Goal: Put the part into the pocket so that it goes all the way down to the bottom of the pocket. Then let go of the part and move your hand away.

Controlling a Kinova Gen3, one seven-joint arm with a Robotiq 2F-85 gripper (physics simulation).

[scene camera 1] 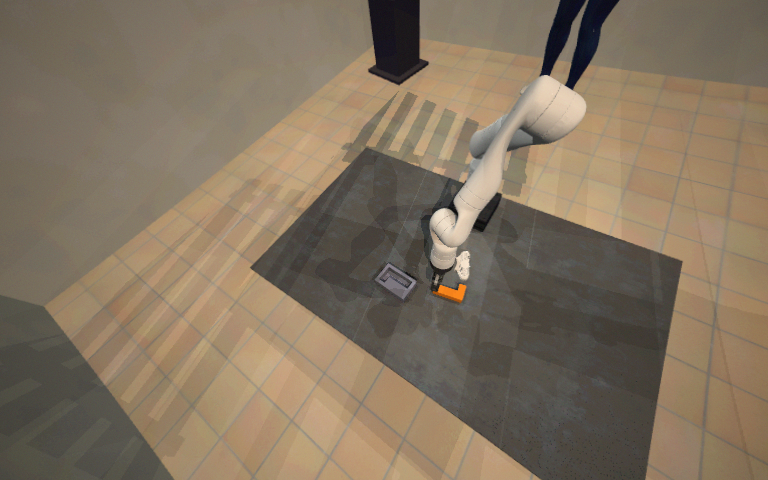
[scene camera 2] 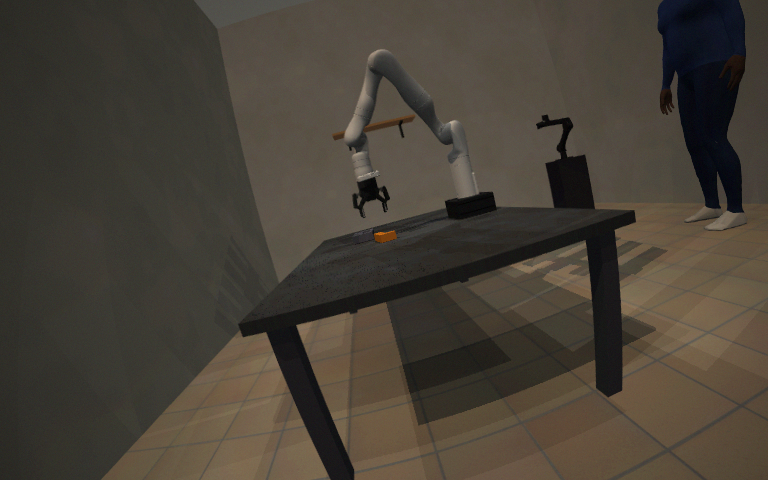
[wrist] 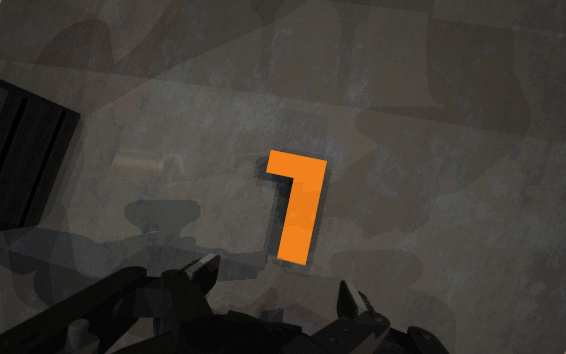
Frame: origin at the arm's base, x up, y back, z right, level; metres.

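Seen in the pictures: gripper, between the fingertips: (scene camera 1: 438,277) (scene camera 2: 375,215) (wrist: 277,281); arm's base, origin of its link: (scene camera 2: 468,196).
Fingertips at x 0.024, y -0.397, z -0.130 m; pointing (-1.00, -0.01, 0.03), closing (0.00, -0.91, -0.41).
Pixels of each thing's top centre, then the offset from my fingertips to it. Level surfaces: height alone.
- orange L-shaped part, centre of its top: (wrist: 287,206) (scene camera 2: 383,232) (scene camera 1: 449,288) dx -0.073, dy +0.022, dz -0.038 m
- grey block with the L-shaped pocket, centre of its top: (scene camera 1: 395,280) (scene camera 2: 363,232) dx -0.067, dy -0.093, dz +0.132 m
- table, height of its surface: dx -0.103 m
The orange L-shaped part (scene camera 1: 451,293) (scene camera 2: 385,236) (wrist: 302,210) lies flat on the dark table. In the wrist view its short arm is at the top and points left. The grey block with the L-shaped pocket (scene camera 1: 398,288) (scene camera 2: 363,234) lies to the left of the part in the first scene view, apart from it. The pocket is empty there. In the wrist view a small piece of the block shows low between the fingers, mostly hidden by the gripper. My gripper (scene camera 1: 435,281) (scene camera 2: 374,213) (wrist: 277,281) is open and empty, pointing down, above the table near the part.
The black robot base (scene camera 1: 488,212) (scene camera 2: 470,204) (wrist: 42,155) stands on the table (scene camera 1: 572,362) (scene camera 2: 441,263), behind the part in the first scene view. A dark pedestal (scene camera 1: 395,39) (scene camera 2: 570,182) and a person (scene camera 1: 586,42) (scene camera 2: 705,90) stand beyond the table.
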